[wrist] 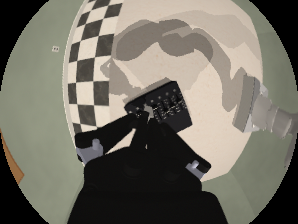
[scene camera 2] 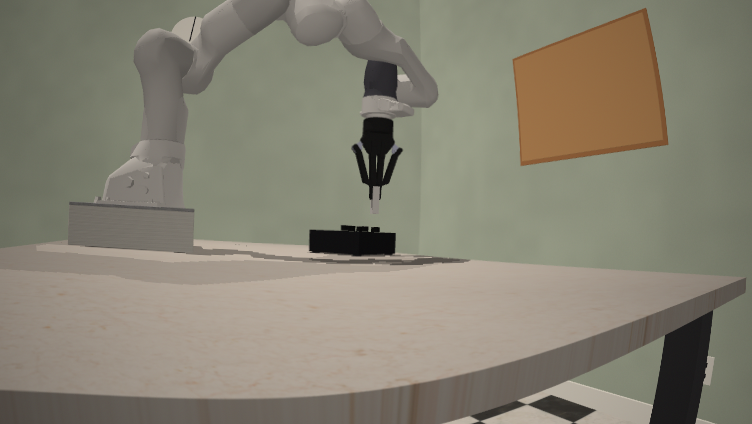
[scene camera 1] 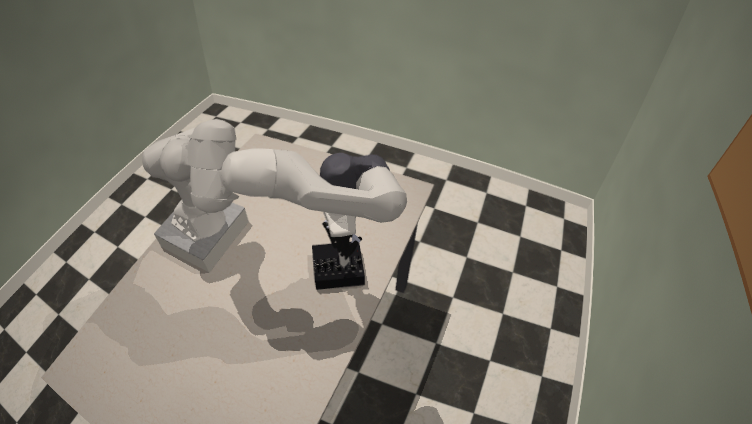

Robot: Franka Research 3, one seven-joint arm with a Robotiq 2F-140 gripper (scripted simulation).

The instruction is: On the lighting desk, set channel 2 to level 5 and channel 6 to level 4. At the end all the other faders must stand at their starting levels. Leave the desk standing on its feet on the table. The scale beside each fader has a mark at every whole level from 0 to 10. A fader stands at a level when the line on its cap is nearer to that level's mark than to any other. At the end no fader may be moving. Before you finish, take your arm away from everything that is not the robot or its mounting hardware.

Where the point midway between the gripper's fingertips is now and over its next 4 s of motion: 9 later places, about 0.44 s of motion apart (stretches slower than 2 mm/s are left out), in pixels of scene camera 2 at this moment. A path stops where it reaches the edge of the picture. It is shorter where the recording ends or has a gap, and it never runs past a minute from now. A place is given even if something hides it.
My gripper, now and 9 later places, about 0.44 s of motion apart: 374, 213; 385, 215; 386, 215; 386, 215; 385, 215; 385, 215; 385, 218; 385, 221; 385, 223; 385, 224
